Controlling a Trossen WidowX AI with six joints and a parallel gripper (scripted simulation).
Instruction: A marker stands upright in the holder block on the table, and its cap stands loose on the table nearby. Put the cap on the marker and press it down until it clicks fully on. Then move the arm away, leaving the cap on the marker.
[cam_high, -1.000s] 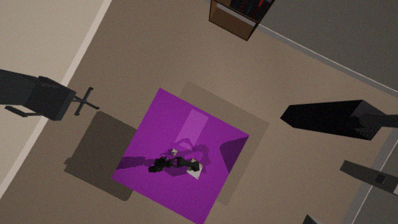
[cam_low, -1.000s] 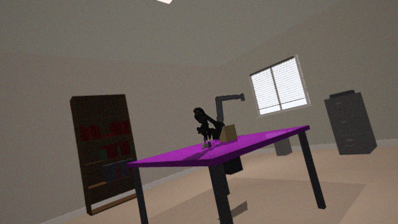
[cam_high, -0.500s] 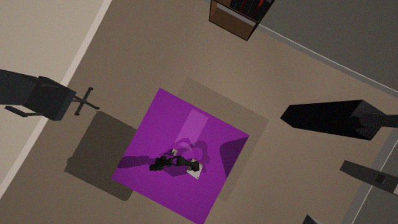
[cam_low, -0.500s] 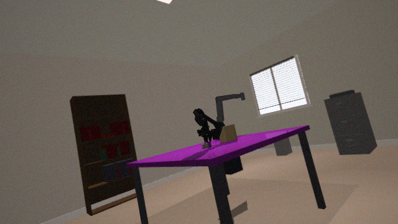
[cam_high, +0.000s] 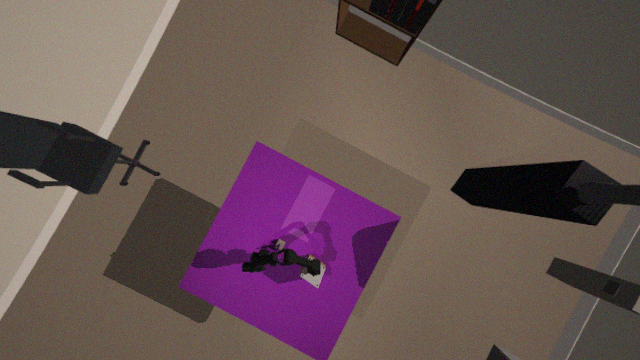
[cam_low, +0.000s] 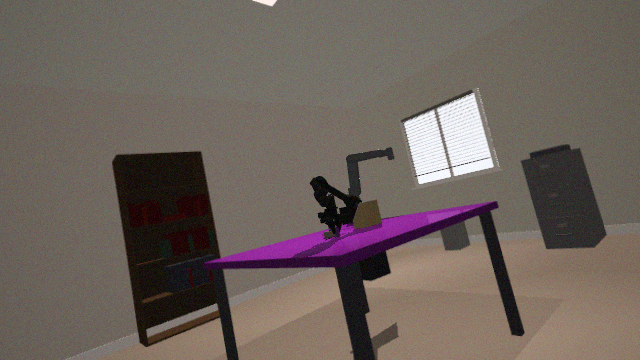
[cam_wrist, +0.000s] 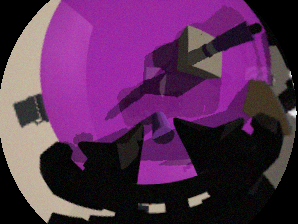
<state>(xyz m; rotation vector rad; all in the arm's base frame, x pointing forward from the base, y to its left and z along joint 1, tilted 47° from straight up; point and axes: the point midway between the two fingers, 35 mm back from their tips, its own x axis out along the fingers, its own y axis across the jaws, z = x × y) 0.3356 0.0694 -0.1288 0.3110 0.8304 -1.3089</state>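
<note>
The holder block lies 12 cm to the right of my gripper tip and 4 cm behind it. Round my gripper tip: purple cap: 1 cm above.
</note>
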